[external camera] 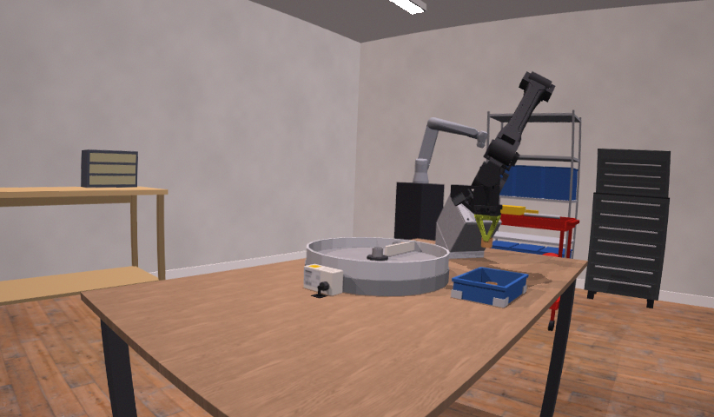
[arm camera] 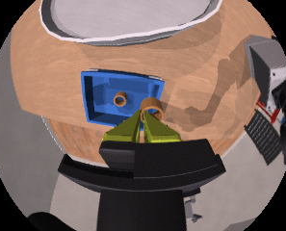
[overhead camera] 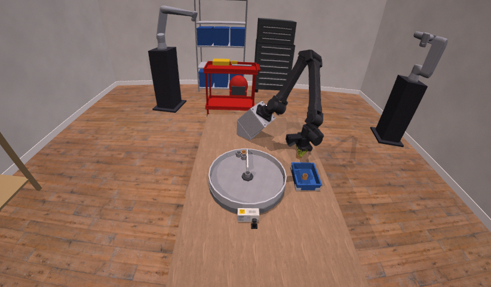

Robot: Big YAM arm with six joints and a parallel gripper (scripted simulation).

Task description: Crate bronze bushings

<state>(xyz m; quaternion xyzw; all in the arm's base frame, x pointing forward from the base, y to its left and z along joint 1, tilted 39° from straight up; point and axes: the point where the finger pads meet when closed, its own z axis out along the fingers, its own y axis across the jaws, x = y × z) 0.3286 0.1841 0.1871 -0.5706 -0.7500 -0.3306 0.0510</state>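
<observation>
My hand is 4 cm short of the crate, 5 cm to the right of it and 12 cm above it. From my hand the other things lie so: turning table 15 cm ahead, 28 cm to the right, 9 cm below.
</observation>
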